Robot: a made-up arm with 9 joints. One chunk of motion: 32 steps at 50 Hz.
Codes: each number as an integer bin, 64 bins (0 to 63) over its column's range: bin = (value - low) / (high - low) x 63, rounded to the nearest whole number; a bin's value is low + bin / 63 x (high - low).
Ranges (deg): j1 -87..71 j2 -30..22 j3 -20..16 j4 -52..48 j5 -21..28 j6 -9..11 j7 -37..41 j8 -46..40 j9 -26..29
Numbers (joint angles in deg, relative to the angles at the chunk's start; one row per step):
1: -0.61 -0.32 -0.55 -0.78 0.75 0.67 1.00 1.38 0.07
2: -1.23 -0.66 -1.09 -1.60 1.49 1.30 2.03 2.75 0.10
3: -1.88 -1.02 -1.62 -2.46 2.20 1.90 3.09 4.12 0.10
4: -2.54 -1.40 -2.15 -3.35 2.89 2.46 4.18 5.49 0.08
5: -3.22 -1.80 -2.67 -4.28 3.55 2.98 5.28 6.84 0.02
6: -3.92 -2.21 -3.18 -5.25 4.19 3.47 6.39 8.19 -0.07
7: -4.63 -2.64 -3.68 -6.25 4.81 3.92 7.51 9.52 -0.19
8: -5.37 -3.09 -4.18 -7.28 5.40 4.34 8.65 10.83 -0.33
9: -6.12 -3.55 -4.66 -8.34 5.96 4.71 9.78 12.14 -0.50
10: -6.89 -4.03 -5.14 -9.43 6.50 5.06 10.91 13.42 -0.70
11: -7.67 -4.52 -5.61 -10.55 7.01 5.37 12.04 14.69 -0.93
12: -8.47 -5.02 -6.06 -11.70 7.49 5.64 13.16 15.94 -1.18
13: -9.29 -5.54 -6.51 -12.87 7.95 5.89 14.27 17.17 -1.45
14: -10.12 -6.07 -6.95 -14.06 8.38 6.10 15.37 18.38 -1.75
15: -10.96 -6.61 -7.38 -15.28 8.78 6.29 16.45 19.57 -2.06
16: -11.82 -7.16 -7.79 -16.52 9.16 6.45 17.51 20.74 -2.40
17: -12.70 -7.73 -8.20 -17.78 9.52 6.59 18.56 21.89 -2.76
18: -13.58 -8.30 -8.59 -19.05 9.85 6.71 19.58 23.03 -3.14
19: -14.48 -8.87 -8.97 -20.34 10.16 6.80 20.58 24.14 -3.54
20: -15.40 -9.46 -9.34 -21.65 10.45 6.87 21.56 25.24 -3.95
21: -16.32 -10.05 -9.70 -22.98 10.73 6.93 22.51 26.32 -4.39
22: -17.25 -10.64 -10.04 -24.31 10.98 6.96 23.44 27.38 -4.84
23: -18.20 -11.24 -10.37 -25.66 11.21 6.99 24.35 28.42 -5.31
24: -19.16 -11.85 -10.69 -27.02 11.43 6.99 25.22 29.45 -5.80
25: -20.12 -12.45 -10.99 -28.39 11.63 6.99 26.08 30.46 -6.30
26: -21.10 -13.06 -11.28 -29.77 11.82 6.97 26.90 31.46 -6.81
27: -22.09 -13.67 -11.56 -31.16 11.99 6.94 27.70 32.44 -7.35
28: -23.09 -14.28 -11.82 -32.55 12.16 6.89 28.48 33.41 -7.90
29: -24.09 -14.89 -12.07 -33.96 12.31 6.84 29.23 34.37 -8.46
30: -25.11 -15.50 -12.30 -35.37 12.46 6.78 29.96 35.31 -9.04
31: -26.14 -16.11 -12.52 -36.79 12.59 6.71 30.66 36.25 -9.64
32: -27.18 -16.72 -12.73 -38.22 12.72 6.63 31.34 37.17 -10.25
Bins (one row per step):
1: 34 36 34 32 28 30 31 35 30
2: 34 36 33 32 29 32 32 36 30
3: 34 35 32 31 30 34 32 37 30
4: 34 35 31 31 31 36 33 38 30
5: 33 34 30 30 32 38 34 39 30
6: 33 34 29 29 32 39 35 40 30
7: 33 33 29 29 33 41 36 41 30
8: 33 33 28 28 34 42 37 42 29
9: 32 32 27 28 35 43 38 43 29
10: 32 31 26 27 35 44 39 44 29
11: 32 31 25 26 36 45 40 44 29
12: 31 30 24 25 37 46 41 45 28
13: 31 30 24 25 37 47 41 46 28
14: 31 29 23 24 38 48 42 47 28
15: 30 28 22 23 38 48 43 48 27
16: 30 28 21 22 39 49 44 49 27
17: 30 27 21 22 39 49 45 50 27
18: 29 26 20 21 40 49 46 51 26
19: 29 26 19 20 40 50 47 51 26
20: 29 25 19 19 40 50 47 52 25
21: 28 24 18 18 41 50 48 53 25
22: 28 23 17 17 41 50 49 54 24
23: 27 23 17 17 41 50 50 55 24
24: 27 22 16 16 42 50 50 55 23
25: 27 21 16 15 42 50 51 56 23
26: 26 21 15 14 42 50 52 57 22
27: 26 20 15 13 42 50 52 57 21
28: 25 19 14 12 43 50 53 58 21
29: 25 18 14 11 43 50 53 59 20
30: 25 18 13 10 43 50 54 60 19
31: 24 17 13 10 43 49 55 60 19
32: 24 16 13 9 43 49 55 61 18

